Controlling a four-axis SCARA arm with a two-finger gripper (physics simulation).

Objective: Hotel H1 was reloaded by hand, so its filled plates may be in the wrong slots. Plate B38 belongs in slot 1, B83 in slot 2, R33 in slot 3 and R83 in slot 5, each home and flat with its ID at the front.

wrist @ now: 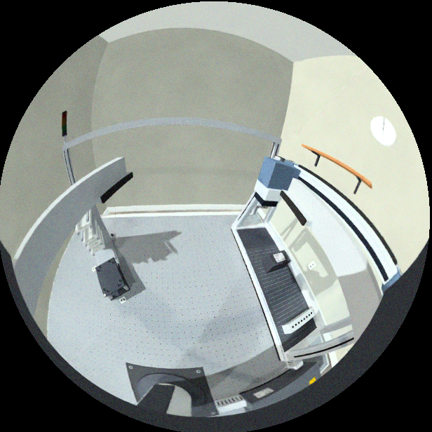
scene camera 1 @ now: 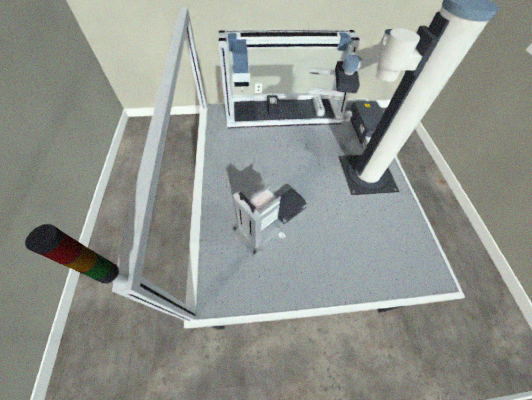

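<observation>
The hotel is a pale upright rack standing left of the middle of the bench. Several whitish plates show stacked in its side. A pale pinkish surface shows at its top. The plate IDs and slot numbers are too small to read, so I cannot tell which plate is in which slot. My gripper is open, with nothing between its wide-set fingers. It is high up near the back frame, well away from the hotel.
A dark low block stands beside the hotel, with a small white tag near it. A framed station with a dark deck stands at the back. The arm's column rises at the right. A signal tower is at left.
</observation>
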